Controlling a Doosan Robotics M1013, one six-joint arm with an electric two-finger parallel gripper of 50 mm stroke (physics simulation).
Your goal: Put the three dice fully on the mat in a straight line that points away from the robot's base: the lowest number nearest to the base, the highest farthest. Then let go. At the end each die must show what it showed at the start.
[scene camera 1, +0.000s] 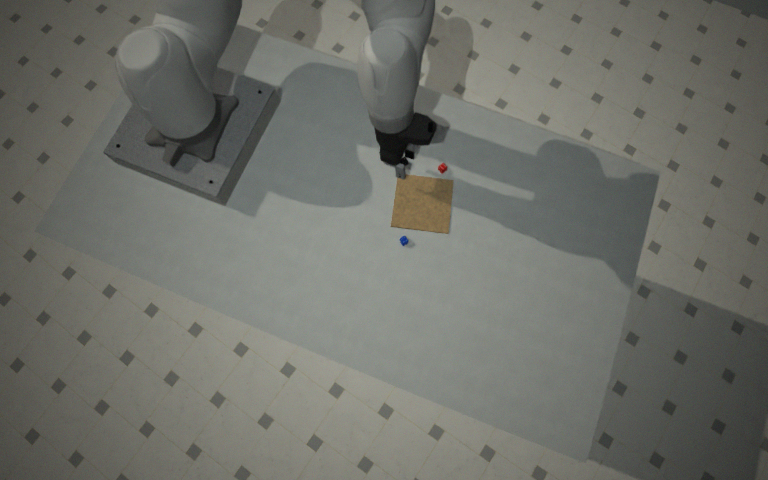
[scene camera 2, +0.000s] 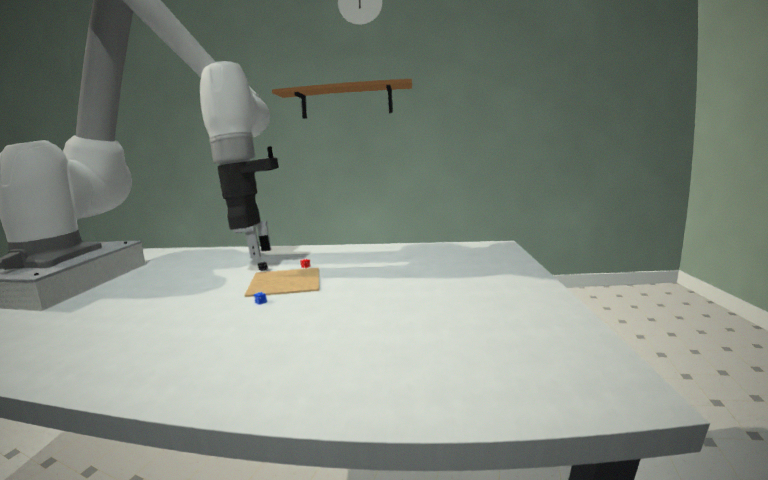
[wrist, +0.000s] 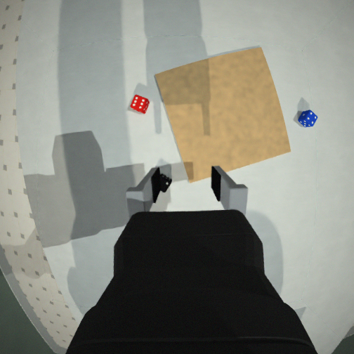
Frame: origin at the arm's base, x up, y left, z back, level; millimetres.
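Seen in the pictures: gripper, between the fingertips: point(scene camera 1: 405, 166) point(scene camera 2: 261, 253); arm's base, origin of its link: point(scene camera 1: 192, 121) point(scene camera 2: 49, 257).
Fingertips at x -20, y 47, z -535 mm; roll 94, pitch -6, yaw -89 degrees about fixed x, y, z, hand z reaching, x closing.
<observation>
Pixels of each thing's top centre, then the offset from my fingertips to it. Level surfaces: height alone.
- red die, centre of its top: point(scene camera 2: 304, 260) point(scene camera 1: 442, 166) dx -29, dy +42, dz -87 mm
- mat, centre of its top: point(scene camera 2: 284, 280) point(scene camera 1: 422, 202) dx -41, dy -61, dz -64 mm
- blue die, centre of its top: point(scene camera 2: 259, 293) point(scene camera 1: 404, 239) dx -29, dy -169, dz -48 mm
- black die, centre of its top: point(scene camera 2: 262, 263) dx -29, dy +29, dz +11 mm
- table, height of its surface: dx -45 mm
The red die point(scene camera 1: 442, 168) point(scene camera 2: 305, 263) point(wrist: 140, 104) lies beside the mat point(scene camera 1: 421, 212) point(scene camera 2: 291, 281) point(wrist: 240, 110), with six pips on the face turned to the wrist camera. The blue die point(scene camera 1: 403, 240) point(scene camera 2: 260, 298) point(wrist: 308, 118) lies off the mat's opposite side; its top number is hard to tell. The black die point(scene camera 2: 262, 266) point(wrist: 165, 183) lies on the table near a mat corner, partly hidden by the left finger in the wrist view; its number is unclear. My gripper point(scene camera 1: 404, 163) point(scene camera 2: 261, 253) point(wrist: 185, 177) is open, above the table by the black die, which shows close to the left finger.
The robot's base plate point(scene camera 1: 249, 113) point(scene camera 2: 96, 277) stands on the left part of the table point(scene camera 1: 339, 294) point(scene camera 2: 396, 350). A wall shelf point(scene camera 2: 345, 87) hangs behind the table. Shadows of the arm fall across the table and part of the mat.
</observation>
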